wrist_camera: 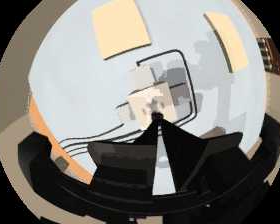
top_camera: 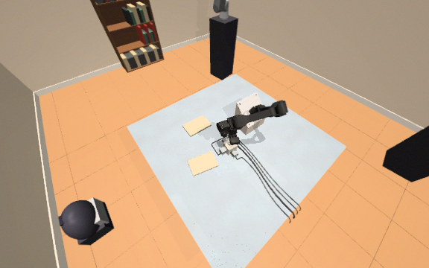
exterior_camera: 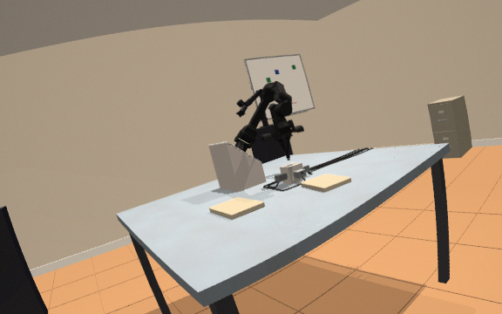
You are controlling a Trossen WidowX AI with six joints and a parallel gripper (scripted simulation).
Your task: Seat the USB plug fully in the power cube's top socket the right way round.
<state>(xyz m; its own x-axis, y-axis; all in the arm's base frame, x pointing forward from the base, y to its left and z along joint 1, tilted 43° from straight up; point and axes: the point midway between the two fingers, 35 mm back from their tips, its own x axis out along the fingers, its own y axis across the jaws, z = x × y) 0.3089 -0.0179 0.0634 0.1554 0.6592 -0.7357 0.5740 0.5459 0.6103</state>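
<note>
My gripper tip is 20 mm above the dark USB plug.
</note>
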